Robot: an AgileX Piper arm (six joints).
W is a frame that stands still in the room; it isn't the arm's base.
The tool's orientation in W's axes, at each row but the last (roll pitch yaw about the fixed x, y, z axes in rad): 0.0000, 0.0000, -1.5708; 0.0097, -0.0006, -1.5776; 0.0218, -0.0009, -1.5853; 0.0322, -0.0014, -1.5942; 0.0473, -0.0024, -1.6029
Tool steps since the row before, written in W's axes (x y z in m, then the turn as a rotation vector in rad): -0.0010, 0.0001, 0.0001, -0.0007, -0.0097, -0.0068; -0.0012, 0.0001, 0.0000, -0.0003, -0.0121, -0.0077; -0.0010, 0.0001, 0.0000, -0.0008, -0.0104, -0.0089; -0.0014, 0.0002, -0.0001, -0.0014, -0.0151, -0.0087; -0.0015, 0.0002, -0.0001, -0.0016, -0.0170, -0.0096
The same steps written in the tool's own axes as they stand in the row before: -0.0001, -0.0010, 0.0001, 0.0097, -0.0007, -0.0068; -0.0001, -0.0012, 0.0000, 0.0121, -0.0003, -0.0077; -0.0001, -0.0010, 0.0000, 0.0104, -0.0008, -0.0089; -0.0002, -0.0014, -0.0001, 0.0151, -0.0013, -0.0087; -0.0002, -0.0015, 0.0000, 0.0170, -0.0015, -0.0096
